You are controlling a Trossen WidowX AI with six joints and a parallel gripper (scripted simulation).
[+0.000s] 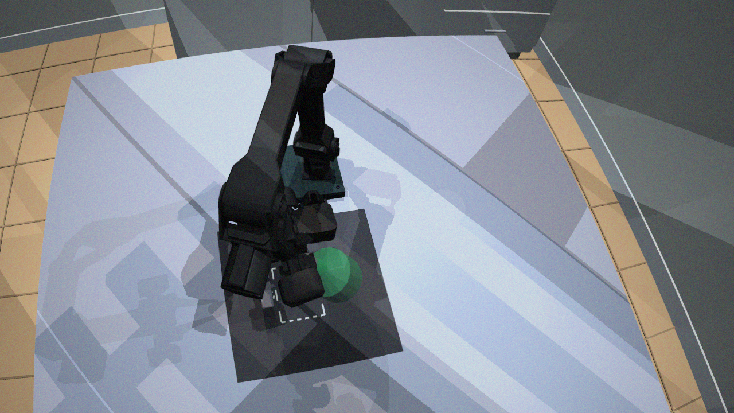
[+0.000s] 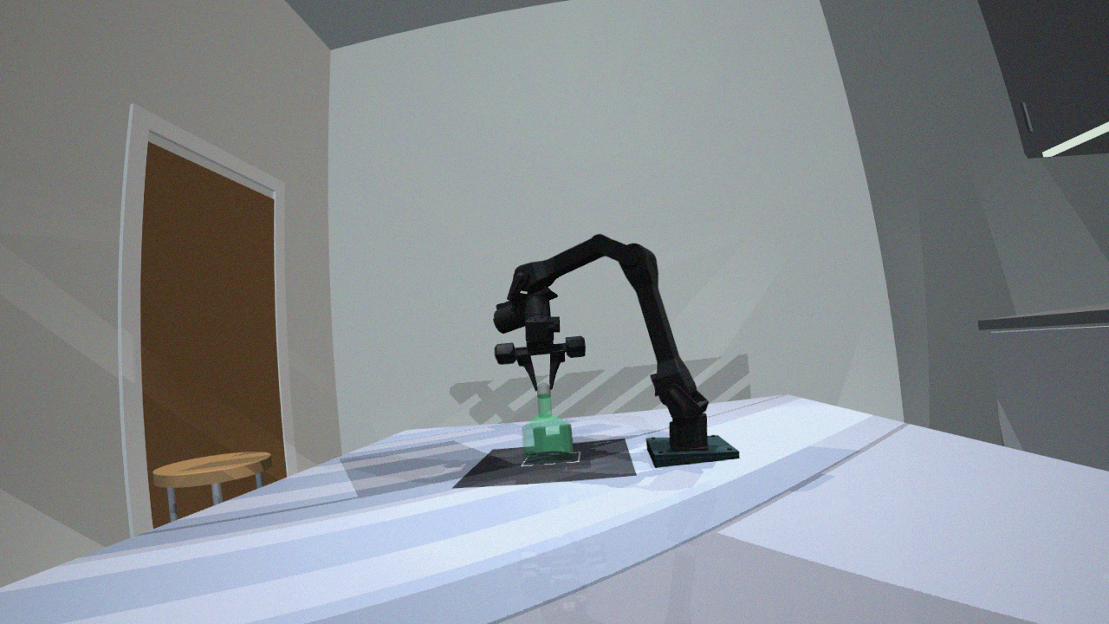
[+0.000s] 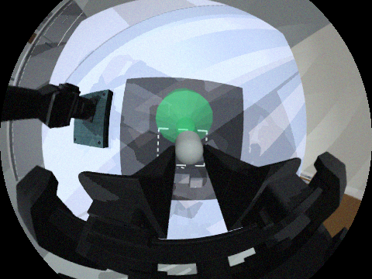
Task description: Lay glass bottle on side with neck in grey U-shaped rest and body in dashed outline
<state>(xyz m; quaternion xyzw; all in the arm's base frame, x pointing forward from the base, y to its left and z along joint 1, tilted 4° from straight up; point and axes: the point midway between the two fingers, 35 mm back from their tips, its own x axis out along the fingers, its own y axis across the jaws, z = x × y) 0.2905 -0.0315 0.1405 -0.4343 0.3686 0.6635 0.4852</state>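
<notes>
Right now my gripper tip is 50 mm above the green glass bottle, 20 mm to the right of it and 10 mm past it. Also, from my gripper tip: dark mat: 150 mm below, 10 mm to the right.
</notes>
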